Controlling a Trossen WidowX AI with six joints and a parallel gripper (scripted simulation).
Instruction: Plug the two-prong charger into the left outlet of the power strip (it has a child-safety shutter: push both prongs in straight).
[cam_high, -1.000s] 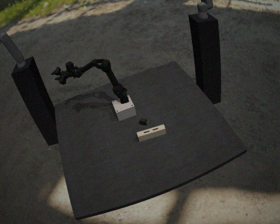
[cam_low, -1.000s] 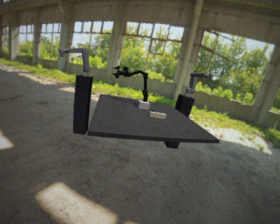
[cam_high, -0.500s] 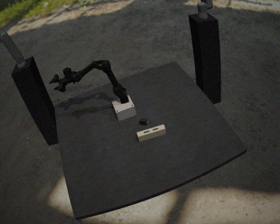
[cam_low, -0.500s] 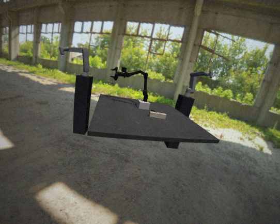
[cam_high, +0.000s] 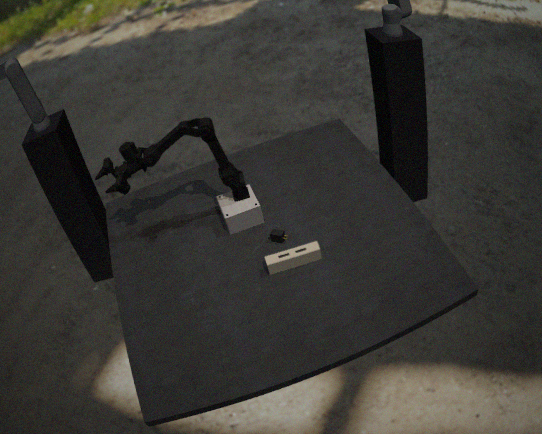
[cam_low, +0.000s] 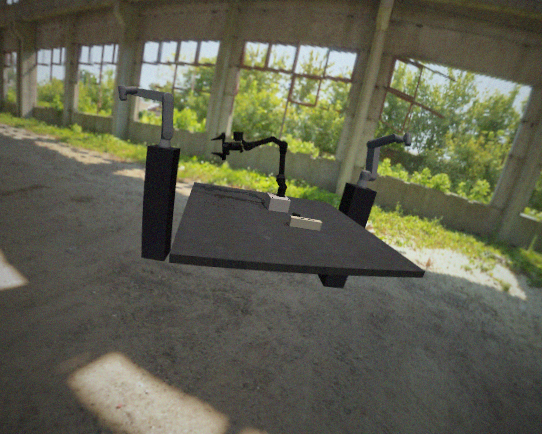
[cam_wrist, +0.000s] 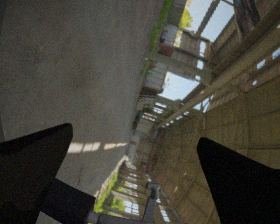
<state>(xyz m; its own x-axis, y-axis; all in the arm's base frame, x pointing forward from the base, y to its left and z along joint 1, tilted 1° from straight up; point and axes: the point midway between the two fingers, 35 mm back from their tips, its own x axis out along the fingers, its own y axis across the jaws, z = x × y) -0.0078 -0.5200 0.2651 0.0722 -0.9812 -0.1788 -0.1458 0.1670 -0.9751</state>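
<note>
Now: gripper tip 660 mm to the right of the black two-prong charger, 330 mm above it and 220 mm short of it.
</note>
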